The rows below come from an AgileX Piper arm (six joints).
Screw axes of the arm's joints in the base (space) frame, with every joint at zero. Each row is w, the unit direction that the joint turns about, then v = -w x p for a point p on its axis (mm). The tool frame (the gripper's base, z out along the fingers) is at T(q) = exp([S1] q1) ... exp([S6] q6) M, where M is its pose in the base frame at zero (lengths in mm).
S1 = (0, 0, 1, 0, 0, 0)
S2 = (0, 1, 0, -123, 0, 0)
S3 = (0, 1, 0, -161.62, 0, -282.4)
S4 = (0.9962, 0, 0.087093, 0, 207.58, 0)
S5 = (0, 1, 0, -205.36, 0, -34.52)
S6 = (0.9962, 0, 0.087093, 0, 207.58, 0)
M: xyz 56.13 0 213.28 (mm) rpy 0 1.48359 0 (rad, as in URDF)
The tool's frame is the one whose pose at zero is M.
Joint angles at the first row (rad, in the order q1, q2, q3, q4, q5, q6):
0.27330 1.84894 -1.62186 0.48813 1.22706 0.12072
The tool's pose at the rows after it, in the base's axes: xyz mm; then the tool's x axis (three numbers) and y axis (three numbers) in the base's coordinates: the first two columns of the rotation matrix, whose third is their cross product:
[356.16 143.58 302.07 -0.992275 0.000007 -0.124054 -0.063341 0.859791 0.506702]
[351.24 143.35 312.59 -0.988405 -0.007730 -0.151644 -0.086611 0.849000 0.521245]
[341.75 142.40 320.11 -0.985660 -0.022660 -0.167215 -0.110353 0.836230 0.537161]
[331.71 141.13 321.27 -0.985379 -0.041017 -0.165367 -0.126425 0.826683 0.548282]
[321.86 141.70 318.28 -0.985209 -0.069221 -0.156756 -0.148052 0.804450 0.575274]
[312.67 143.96 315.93 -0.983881 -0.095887 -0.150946 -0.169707 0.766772 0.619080]
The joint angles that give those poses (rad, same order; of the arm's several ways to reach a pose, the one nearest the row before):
0.27330 1.82426 -1.62183 0.51400 1.22705 0.11891
0.27330 1.79818 -1.62189 0.52876 1.22774 0.10511
0.27331 1.76045 -1.59487 0.55072 1.22950 0.08184
0.27330 1.72669 -1.55159 0.57072 1.23196 0.05609
0.27329 1.69932 -1.49770 0.61583 1.23196 0.00890
0.27330 1.67601 -1.44681 0.68397 1.23195 -0.04720

